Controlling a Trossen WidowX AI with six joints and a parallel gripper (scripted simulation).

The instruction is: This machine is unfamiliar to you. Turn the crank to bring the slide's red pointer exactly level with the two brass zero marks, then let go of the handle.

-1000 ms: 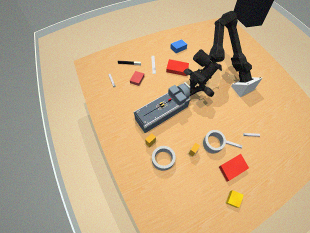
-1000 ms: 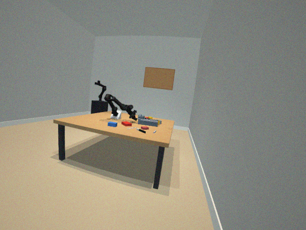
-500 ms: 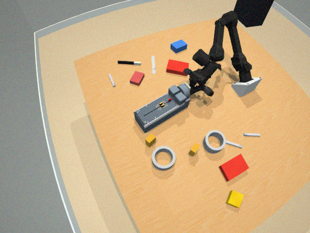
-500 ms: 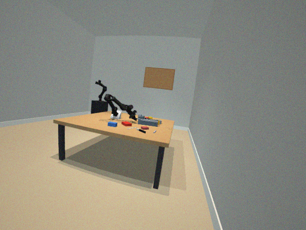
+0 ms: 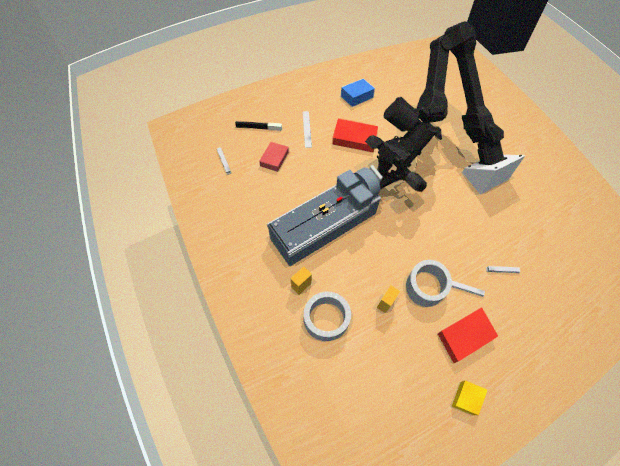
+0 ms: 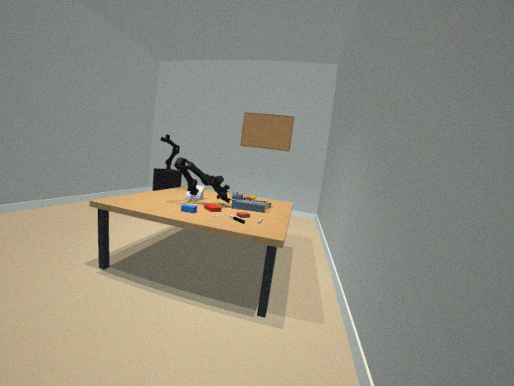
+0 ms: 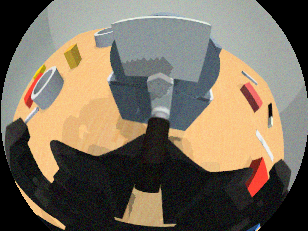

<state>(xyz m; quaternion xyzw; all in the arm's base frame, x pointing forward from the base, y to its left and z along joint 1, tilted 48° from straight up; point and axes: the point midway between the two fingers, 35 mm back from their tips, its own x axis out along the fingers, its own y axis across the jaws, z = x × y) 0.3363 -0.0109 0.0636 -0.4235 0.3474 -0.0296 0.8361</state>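
My gripper tip is 12 cm short of the red pointer, 5 cm below it and 3 cm to the right of it. Round my gripper tip: red block 21 cm to the right, 20 cm ahead, 2 cm below; dark crank handle 3 cm above, 2 cm behind; black marker 33 cm to the right, 19 cm ahead, 3 cm below.
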